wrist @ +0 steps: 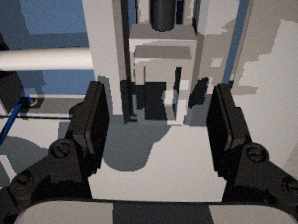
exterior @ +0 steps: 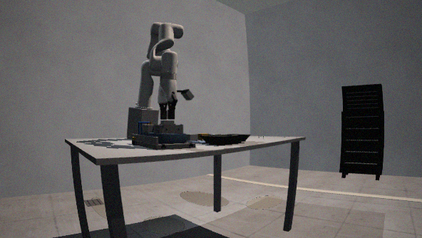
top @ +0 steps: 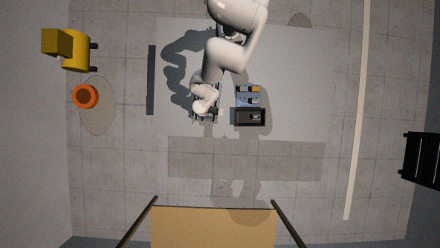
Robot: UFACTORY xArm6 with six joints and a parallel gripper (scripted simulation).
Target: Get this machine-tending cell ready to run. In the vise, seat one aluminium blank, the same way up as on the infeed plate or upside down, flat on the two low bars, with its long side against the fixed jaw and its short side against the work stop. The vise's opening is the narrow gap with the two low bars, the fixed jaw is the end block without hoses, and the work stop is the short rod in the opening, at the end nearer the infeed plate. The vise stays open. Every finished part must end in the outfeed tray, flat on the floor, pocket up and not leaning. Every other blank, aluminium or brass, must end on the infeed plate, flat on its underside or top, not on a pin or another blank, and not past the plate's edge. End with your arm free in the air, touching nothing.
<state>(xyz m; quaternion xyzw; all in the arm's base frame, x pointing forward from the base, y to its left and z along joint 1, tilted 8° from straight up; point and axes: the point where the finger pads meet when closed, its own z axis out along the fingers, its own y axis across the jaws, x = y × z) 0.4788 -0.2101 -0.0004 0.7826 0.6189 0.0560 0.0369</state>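
Right now the dark work stop rod is 1 cm ahead of my hand, 5 cm to the left of it and 5 cm below it. The rest, counted from my hand: brass blank 12 cm behind, 39 cm to the left, 11 cm below.
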